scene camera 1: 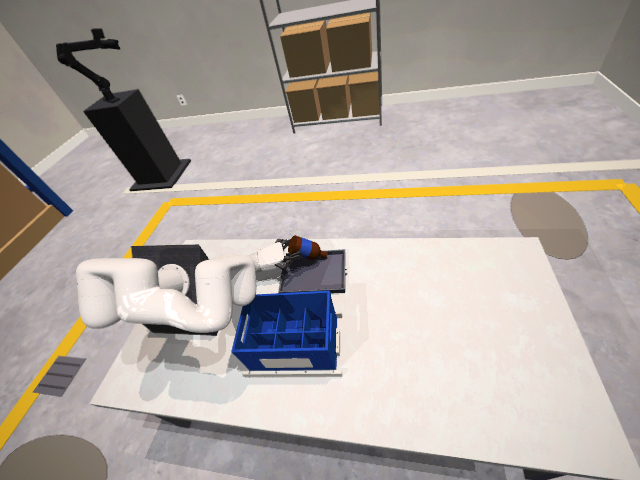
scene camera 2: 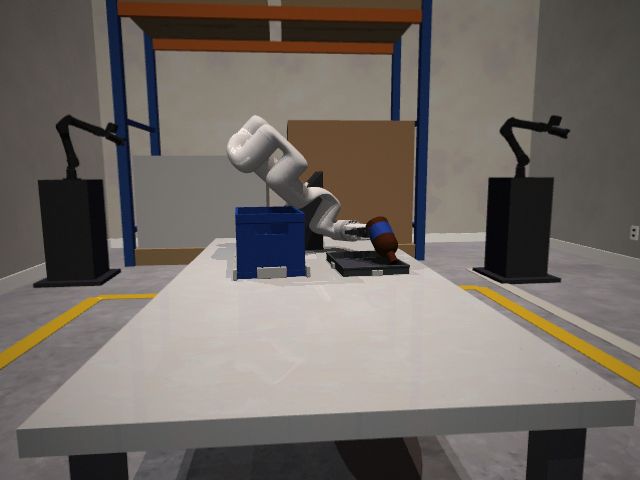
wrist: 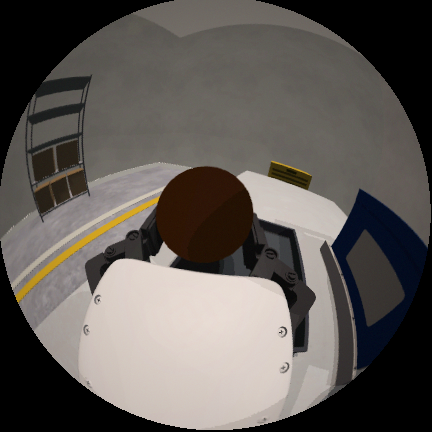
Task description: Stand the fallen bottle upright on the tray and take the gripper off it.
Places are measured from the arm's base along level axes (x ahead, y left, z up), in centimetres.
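Where they show: gripper, fingertip midpoint: (scene camera 1: 299, 246) (scene camera 2: 379, 232) (wrist: 205, 219); arm's base at its link origin: (scene camera 1: 173, 282).
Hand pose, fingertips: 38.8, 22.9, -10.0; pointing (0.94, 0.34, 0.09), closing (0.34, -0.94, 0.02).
Each offset is from my fingertips to the top centre of the thing, as dx, dy, dz. Level surfaces: height alone.
The brown bottle (scene camera 1: 306, 246) (scene camera 2: 382, 235) (wrist: 205, 212) with a blue band is tilted steeply, base up and neck down. In scene view 2 its mouth is at the tray's right side; whether it touches the tray cannot be told. The wrist view shows its round base. My gripper (scene camera 1: 293, 251) (scene camera 2: 368, 232) (wrist: 205, 219) is shut on the bottle, one finger on each side, above the tray's edge nearest the arm. The dark tray @[+4.6, -5.8, -7.3] (scene camera 1: 330, 273) (scene camera 2: 356, 270) (wrist: 283, 245) lies flat on the table. The fingertips are partly hidden by the bottle.
A blue crate @[+2.1, -35.1, +7.7] (scene camera 1: 284, 356) (scene camera 2: 270, 253) (wrist: 420, 270) with compartments stands beside the tray on the white table @[dz -9.8] (scene camera 1: 465, 335) (scene camera 2: 320, 351). Low pale strips stand along the crate's sides. A shelf rack (scene camera 1: 381, 77) with boxes stands beyond the table.
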